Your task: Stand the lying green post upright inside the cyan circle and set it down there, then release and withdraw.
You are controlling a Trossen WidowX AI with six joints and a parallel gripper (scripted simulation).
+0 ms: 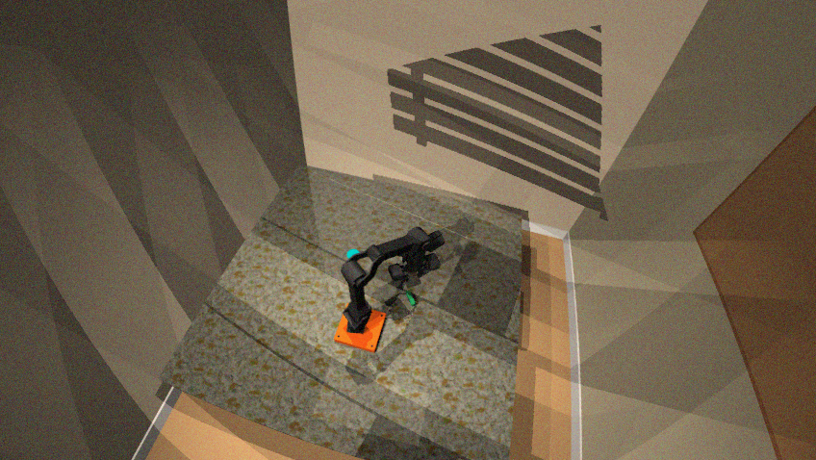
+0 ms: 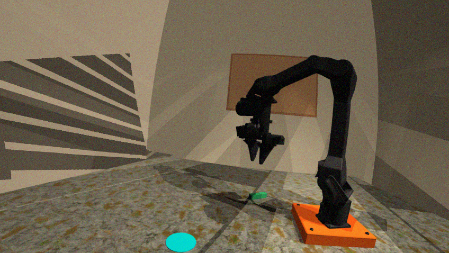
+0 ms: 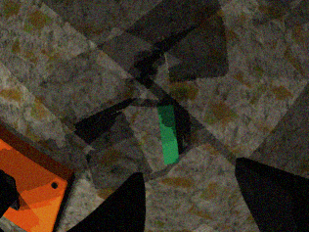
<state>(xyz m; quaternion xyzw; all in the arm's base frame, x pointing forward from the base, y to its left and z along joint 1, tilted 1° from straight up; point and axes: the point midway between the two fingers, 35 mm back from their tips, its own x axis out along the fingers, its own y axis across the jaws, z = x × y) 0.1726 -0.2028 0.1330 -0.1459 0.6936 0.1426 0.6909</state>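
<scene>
Right now my gripper tip is 20 mm past the green post, 10 mm to the left of it and 120 mm above it. The rest, counted from my gripper tip: cyan circle (180 mm ahead, 260 mm to the left, 130 mm below).
</scene>
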